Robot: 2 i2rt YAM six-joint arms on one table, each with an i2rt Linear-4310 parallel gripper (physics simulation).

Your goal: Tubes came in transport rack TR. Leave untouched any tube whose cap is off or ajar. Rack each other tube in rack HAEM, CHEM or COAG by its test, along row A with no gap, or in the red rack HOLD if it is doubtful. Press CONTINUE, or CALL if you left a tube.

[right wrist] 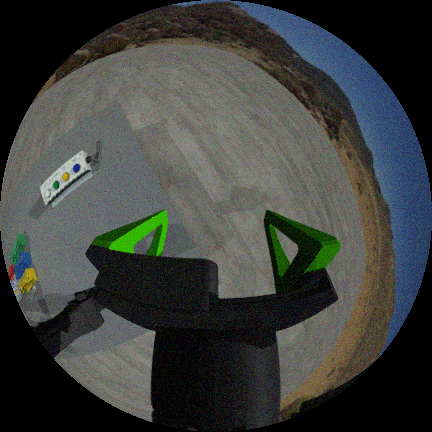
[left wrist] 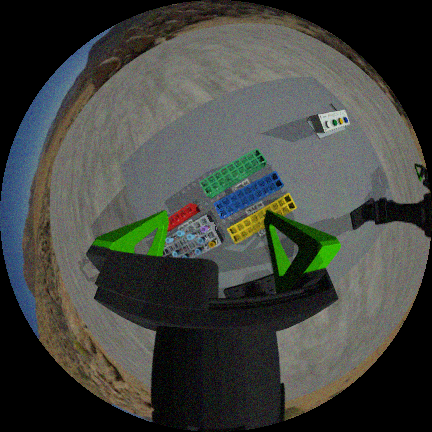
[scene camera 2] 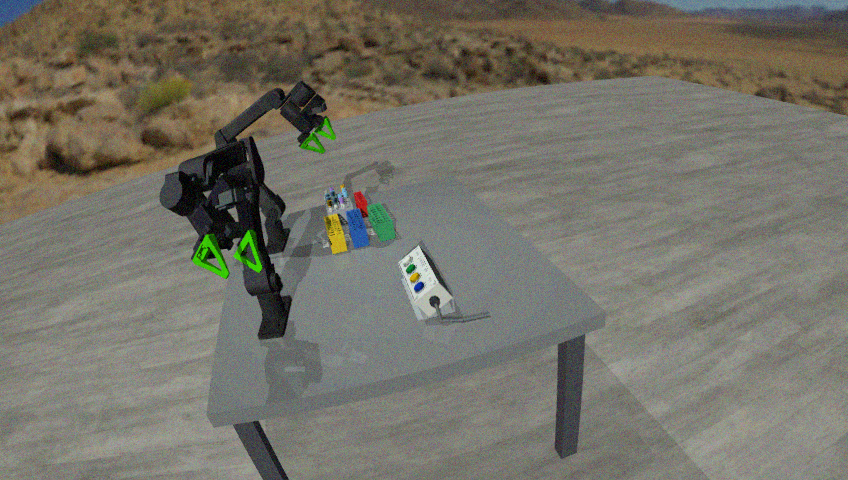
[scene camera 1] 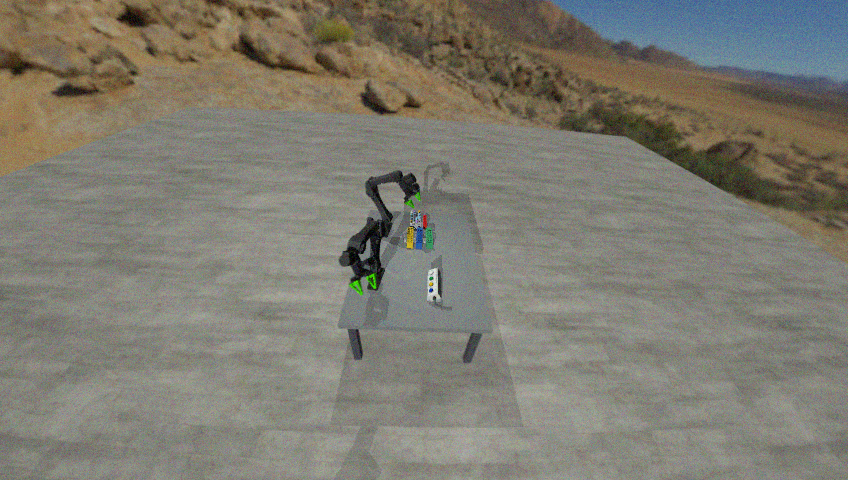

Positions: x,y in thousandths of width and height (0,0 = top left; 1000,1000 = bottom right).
Labels:
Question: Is the left gripper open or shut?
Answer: Open.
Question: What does the right gripper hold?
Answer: Nothing.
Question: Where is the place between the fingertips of the left gripper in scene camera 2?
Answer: At 389,303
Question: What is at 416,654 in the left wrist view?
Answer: The left gripper.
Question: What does the left gripper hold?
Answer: Nothing.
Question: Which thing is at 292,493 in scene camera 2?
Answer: The right gripper.

